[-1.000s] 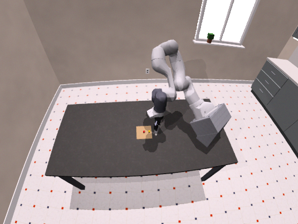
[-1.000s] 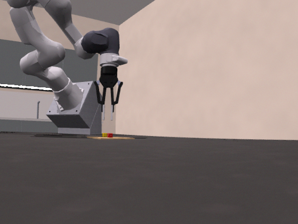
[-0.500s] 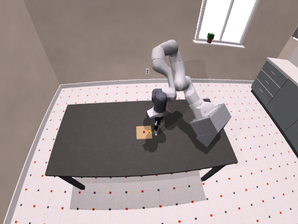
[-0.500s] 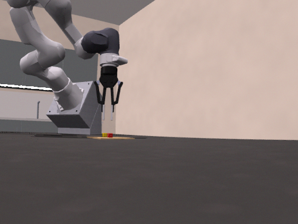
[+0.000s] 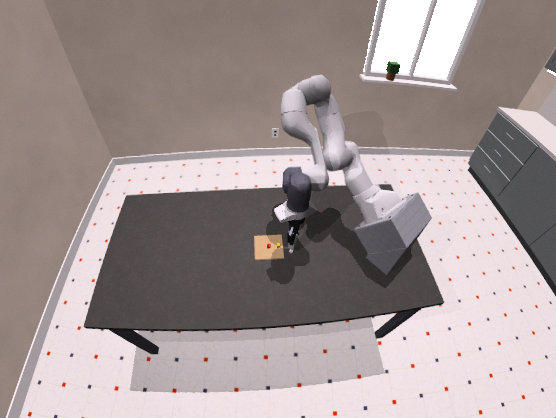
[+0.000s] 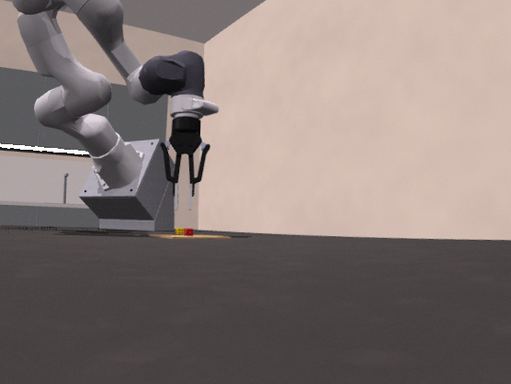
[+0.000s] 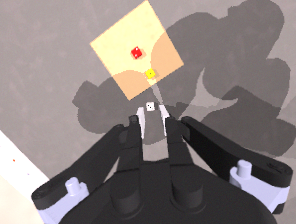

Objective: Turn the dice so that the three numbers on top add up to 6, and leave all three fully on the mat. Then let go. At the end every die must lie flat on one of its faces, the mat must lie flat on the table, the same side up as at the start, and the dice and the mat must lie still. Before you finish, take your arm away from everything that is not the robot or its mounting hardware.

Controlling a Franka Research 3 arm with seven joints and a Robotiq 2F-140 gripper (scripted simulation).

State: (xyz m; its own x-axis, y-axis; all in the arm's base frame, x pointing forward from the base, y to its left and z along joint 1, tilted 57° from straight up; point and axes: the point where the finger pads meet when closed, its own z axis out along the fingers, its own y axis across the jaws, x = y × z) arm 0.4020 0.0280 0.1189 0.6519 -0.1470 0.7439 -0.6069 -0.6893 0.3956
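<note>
The white die is 9 cm below my hand. Round my hand: tan mat (9 cm ahead, 7 cm to the right, 10 cm below); yellow die (5 cm ahead, 5 cm to the right, 9 cm below); red die (9 cm ahead, 7 cm to the right, 9 cm below).
</note>
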